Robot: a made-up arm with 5 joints.
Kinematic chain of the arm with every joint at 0, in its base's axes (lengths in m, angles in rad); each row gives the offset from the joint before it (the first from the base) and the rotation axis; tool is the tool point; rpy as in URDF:
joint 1: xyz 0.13 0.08 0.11 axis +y
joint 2: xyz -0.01 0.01 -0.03 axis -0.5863 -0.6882 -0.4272
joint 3: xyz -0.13 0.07 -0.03 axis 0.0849 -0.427 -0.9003
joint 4: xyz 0.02 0 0.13 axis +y
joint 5: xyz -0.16 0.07 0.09 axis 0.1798 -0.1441 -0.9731
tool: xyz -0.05 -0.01 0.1 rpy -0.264 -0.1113 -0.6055
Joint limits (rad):
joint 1: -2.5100..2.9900
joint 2: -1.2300..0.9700
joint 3: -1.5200..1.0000
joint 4: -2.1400..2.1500
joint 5: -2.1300..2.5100
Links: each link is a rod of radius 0.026 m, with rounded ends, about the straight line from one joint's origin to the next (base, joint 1, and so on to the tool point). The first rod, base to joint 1, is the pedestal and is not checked.
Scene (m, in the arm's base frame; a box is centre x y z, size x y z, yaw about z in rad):
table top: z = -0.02
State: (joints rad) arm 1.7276 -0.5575 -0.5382 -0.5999 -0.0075
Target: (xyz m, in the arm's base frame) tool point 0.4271 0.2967 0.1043
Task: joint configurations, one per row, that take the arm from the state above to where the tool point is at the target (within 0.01 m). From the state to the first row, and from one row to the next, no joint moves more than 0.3 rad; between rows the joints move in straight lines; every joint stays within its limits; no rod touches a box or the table.
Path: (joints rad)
1: 1.8210 -0.3228 -0.7415 -0.3920 -0.0828
2: 1.9143 -0.0880 -0.9447 -0.1841 -0.1580
3: 2.0077 0.1467 -1.1480 0.0238 -0.2333
4: 2.1011 0.3814 -1.3512 0.2318 -0.3086

